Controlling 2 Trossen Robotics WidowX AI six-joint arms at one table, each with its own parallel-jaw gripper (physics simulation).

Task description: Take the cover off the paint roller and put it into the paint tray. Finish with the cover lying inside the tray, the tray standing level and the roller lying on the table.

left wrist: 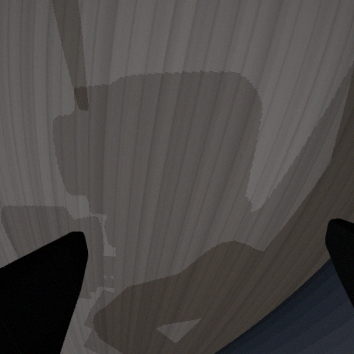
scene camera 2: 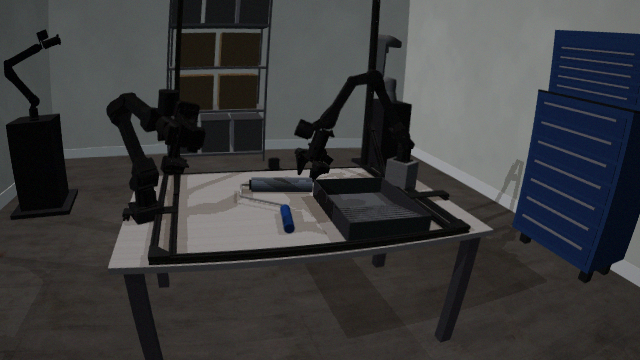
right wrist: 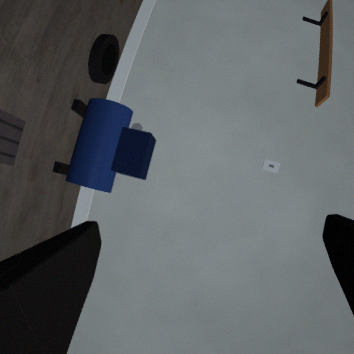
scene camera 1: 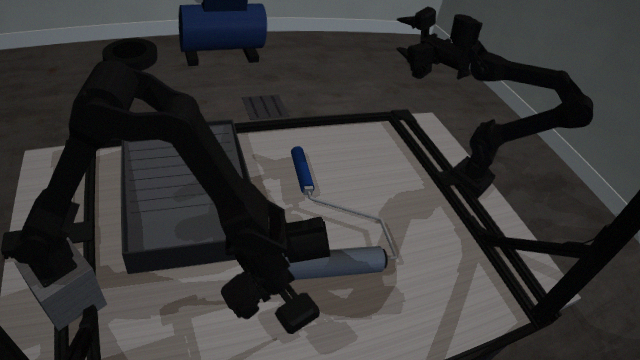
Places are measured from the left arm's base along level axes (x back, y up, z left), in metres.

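Pixels of known places: left gripper, fingertip midpoint: (left wrist: 210,240) (scene camera 1: 284,304); right gripper, fingertip midpoint: (scene camera 2: 191,149) (right wrist: 214,231) (scene camera 1: 397,33); left arm's base at its link origin: (scene camera 2: 403,160) (scene camera 1: 52,264); right arm's base at its link origin: (scene camera 2: 145,204) (scene camera 1: 474,172).
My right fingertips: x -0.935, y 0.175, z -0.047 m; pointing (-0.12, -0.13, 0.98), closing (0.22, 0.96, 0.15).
For each thing: its top centre in the pictures, then the offset to it from my right fingertips. "spot": a spot on its surface instead.
- grey-blue cover at its top centre: (scene camera 1: 329,255) (scene camera 2: 281,177) dx +0.523, dy -0.240, dz -0.232 m
- roller's bent wire at a spot on its surface: (scene camera 1: 345,209) spot: dx +0.373, dy -0.270, dz -0.169 m
- roller's blue handle at a spot on its surface: (scene camera 1: 302,170) spot: dx +0.358, dy -0.260, dz -0.026 m
- dark paint tray at its top centre: (scene camera 1: 184,175) (scene camera 2: 369,196) dx +0.598, dy -0.229, dz +0.112 m
The grey-blue cover (scene camera 1: 350,261) (scene camera 2: 282,184) (left wrist: 305,325) lies on the table at the cage end of the roller's bent wire (scene camera 1: 345,209). Its left end in scene camera 1 is hidden behind the left arm. The roller's blue handle (scene camera 1: 302,170) (scene camera 2: 287,218) lies on the table. The dark paint tray (scene camera 1: 175,259) (scene camera 2: 387,228) stands level beside them. My left gripper (scene camera 1: 270,305) (scene camera 2: 311,171) (left wrist: 210,240) is open and empty, low over the table beside the cover, which shows at the lower right in the left wrist view. My right gripper (scene camera 1: 401,35) (right wrist: 214,231) is open and empty, raised well away.
A black rail frame (scene camera 1: 320,120) (scene camera 2: 300,250) runs around the table top. The left arm reaches across the tray in scene camera 1. A grey block (scene camera 1: 65,290) (scene camera 2: 401,174) carries the left arm's base. A blue tank (scene camera 1: 222,27) (right wrist: 100,145) stands on the floor beyond the table.
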